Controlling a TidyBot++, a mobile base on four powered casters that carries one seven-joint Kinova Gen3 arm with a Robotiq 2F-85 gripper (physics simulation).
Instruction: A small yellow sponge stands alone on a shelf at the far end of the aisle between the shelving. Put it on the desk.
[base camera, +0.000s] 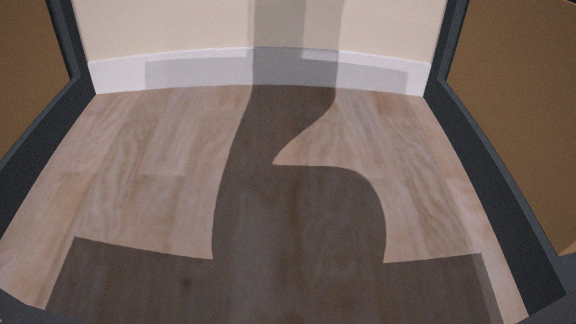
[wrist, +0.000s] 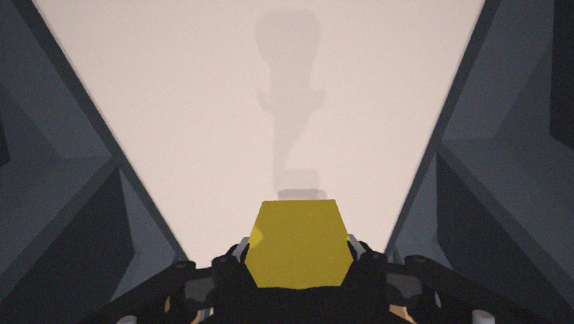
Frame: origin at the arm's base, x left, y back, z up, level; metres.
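Seen in the pictures: gripper, fingertip midpoint: (wrist: 298, 249).
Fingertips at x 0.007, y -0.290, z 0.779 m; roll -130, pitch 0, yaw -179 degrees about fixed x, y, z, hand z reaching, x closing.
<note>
A point is followed by its place in that frame.
The yellow sponge (wrist: 299, 242) @(x 0.006, y -0.283, z 0.799 m) is between the fingertips at the bottom middle of the wrist view. My gripper (wrist: 298, 249) @(x 0.007, y -0.290, z 0.779 m) is shut on it, one finger on each side. The sponge is held up in front of a pale wall, with grey shelving to the left and right. The gripper does not show in the base camera view; a shadow of the arm falls on the floor and wall there. The desk does not show in either view.
Dark shelving frames (base camera: 500, 210) (wrist: 75, 220) stand close on both sides, with brown panels (base camera: 515, 100) @(x -0.372, y -0.455, z -0.222 m) in the base camera view. A pale wall (base camera: 165, 25) @(x 0.254, y -0.714, z -0.243 m) (wrist: 200, 100) @(x 0.232, y -0.715, z 0.704 m) with a white baseboard (base camera: 117, 75) @(x 0.392, y -0.695, z -0.350 m) closes the aisle ahead.
</note>
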